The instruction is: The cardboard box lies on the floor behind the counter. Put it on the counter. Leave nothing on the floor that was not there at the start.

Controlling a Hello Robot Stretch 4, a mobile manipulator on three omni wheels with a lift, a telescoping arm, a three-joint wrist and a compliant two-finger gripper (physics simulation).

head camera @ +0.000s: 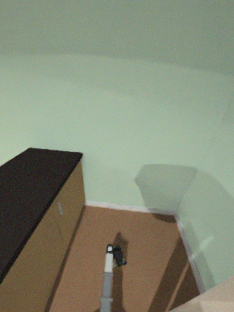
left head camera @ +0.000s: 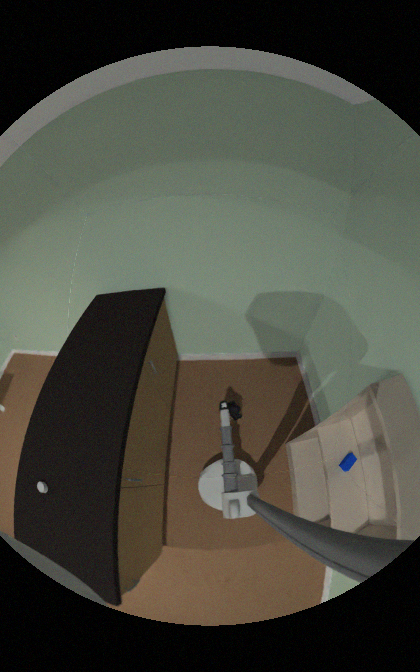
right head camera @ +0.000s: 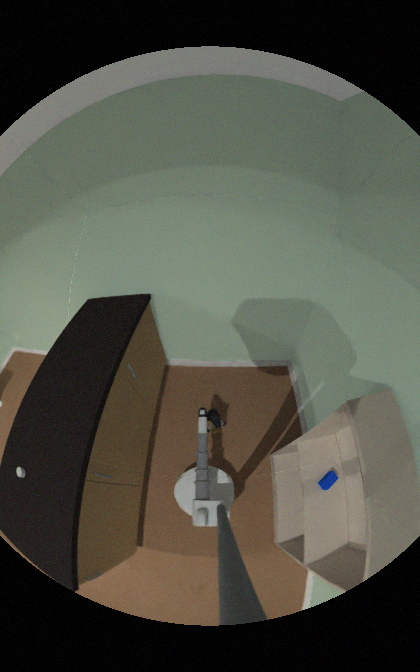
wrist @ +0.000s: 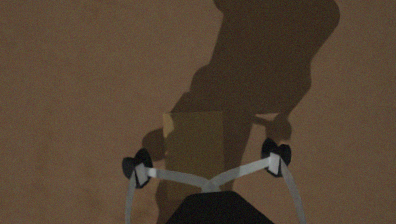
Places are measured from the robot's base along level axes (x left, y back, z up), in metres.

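Where they show: gripper, fingertip midpoint: (head camera: 117,266) (wrist: 206,156).
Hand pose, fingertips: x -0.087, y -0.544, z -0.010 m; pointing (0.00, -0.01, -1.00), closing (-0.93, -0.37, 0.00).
Observation:
After its pixels a point has its place.
The cardboard box (wrist: 194,142) {y -0.561, x -0.068, z 0.022 m} lies on the floor in the wrist view, a tan rectangle mostly in shadow, just beyond the gripper's palm. My gripper (wrist: 206,156) {y -0.544, x -0.087, z -0.010 m} (head camera: 119,257) (left head camera: 233,410) (right head camera: 216,419) is open. In the wrist view its fingertips stand apart, one to the left and one to the right of the box, with a gap on each side. The near end of the box is hidden behind the gripper's body. How high the fingertips are above the floor is hard to tell. The counter (head camera: 40,185) {y -0.698, x 0.527, z 0.882 m} (left head camera: 95,400) (right head camera: 65,400) has a dark top and stands left of the arm.
A small white round object (left head camera: 42,486) (right head camera: 20,472) is on the counter top. A beige open shelf unit (left head camera: 402,415) (right head camera: 390,475) stands at the right, with a blue block (left head camera: 348,461) (right head camera: 328,480) in it. Green walls close off the far end and right side.

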